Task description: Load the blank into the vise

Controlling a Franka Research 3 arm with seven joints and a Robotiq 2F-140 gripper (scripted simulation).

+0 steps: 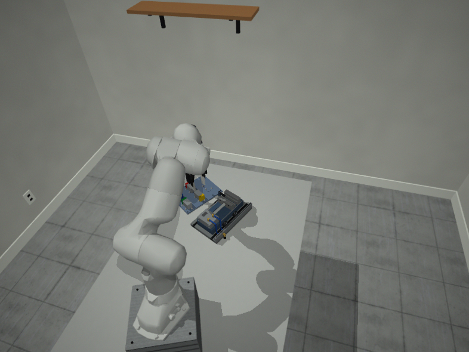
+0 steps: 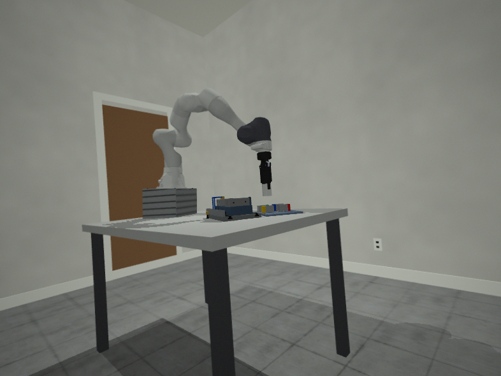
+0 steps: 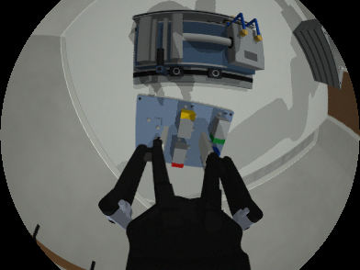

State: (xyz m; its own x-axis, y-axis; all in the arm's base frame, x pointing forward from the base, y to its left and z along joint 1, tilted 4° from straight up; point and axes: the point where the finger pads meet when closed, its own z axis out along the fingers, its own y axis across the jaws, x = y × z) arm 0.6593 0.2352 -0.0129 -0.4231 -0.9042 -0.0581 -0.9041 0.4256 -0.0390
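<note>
Now: the yellow-ended blank 10 mm behind my hand and 100 mm below it. From my hand the other things lie so: red-ended blank: 30 mm ahead, 80 mm to the left, 100 mm below; then green-ended blank: 80 mm behind, 40 mm to the left, 100 mm below; then blue infeed plate: 20 mm ahead, 40 mm to the left, 120 mm below.
</note>
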